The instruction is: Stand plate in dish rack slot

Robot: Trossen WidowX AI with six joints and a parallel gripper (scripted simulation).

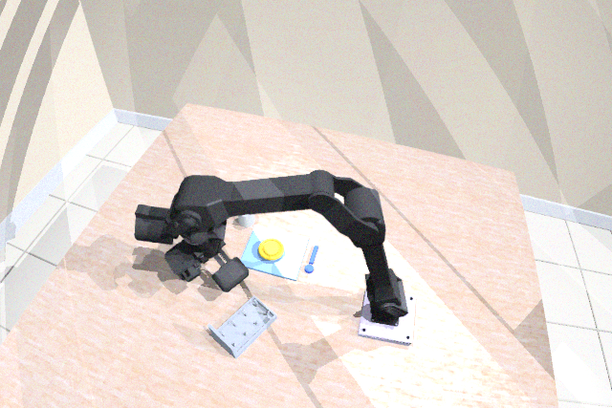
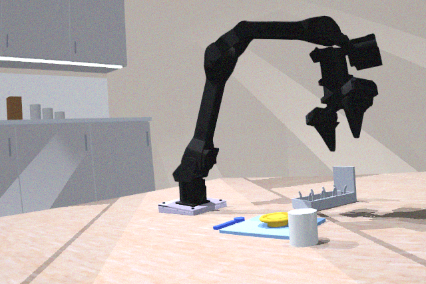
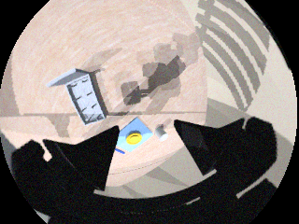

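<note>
Right now my gripper tip is 120 mm to the left of the yellow plate, 120 mm above it and 90 mm past it. Also, from my gripper tip: grey dish rack 110 mm below, 90 mm to the left, 90 mm behind; then white cup 200 mm to the right, 110 mm below, 10 mm ahead; then blue spoon 200 mm behind, 130 mm below, 120 mm to the right.
</note>
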